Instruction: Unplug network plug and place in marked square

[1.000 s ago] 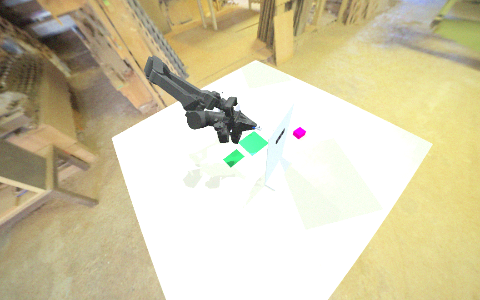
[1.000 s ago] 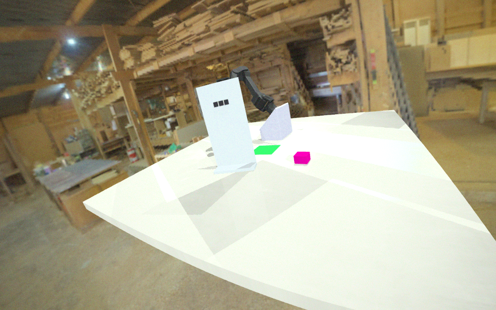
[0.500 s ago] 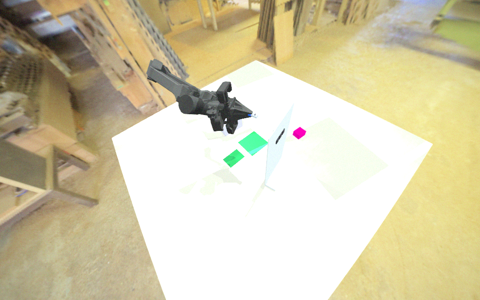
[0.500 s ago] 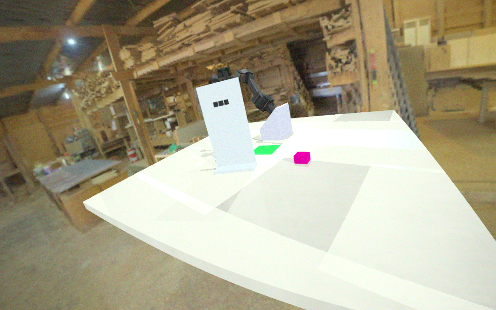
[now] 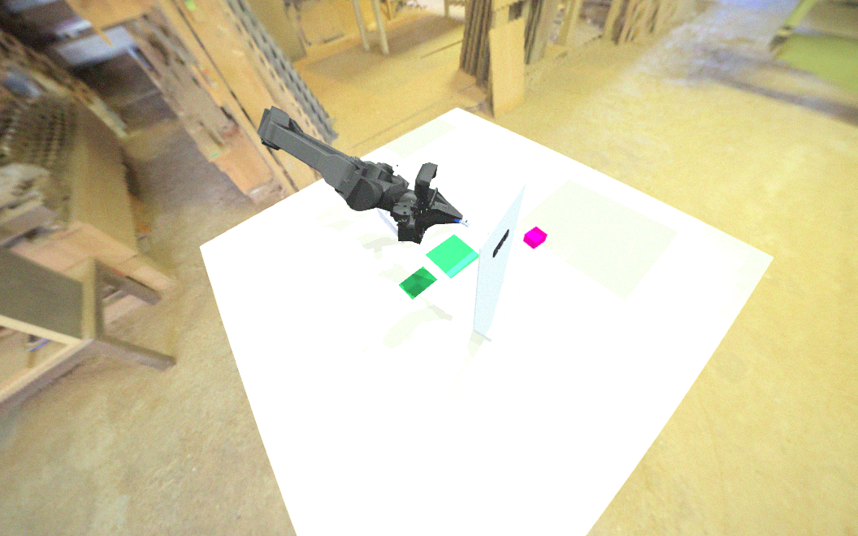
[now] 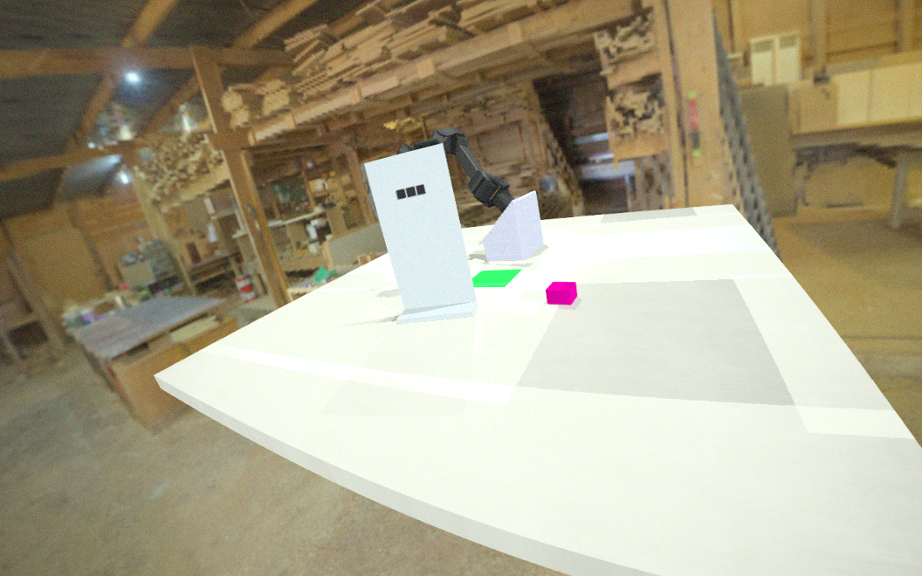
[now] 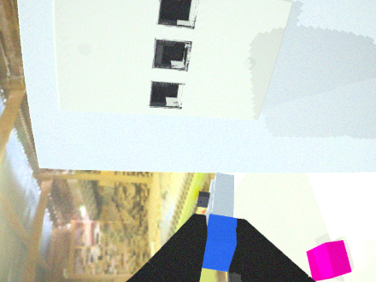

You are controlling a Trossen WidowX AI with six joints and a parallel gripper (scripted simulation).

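Right now my gripper tip is 9 cm past the green patch, 4 cm to the right of it and 25 cm above it. Round my gripper tip: pale panel: 11 cm ahead, 1 cm to the left, 10 cm below; blue plug: 1 cm ahead; thin pale tab: 1 cm ahead.
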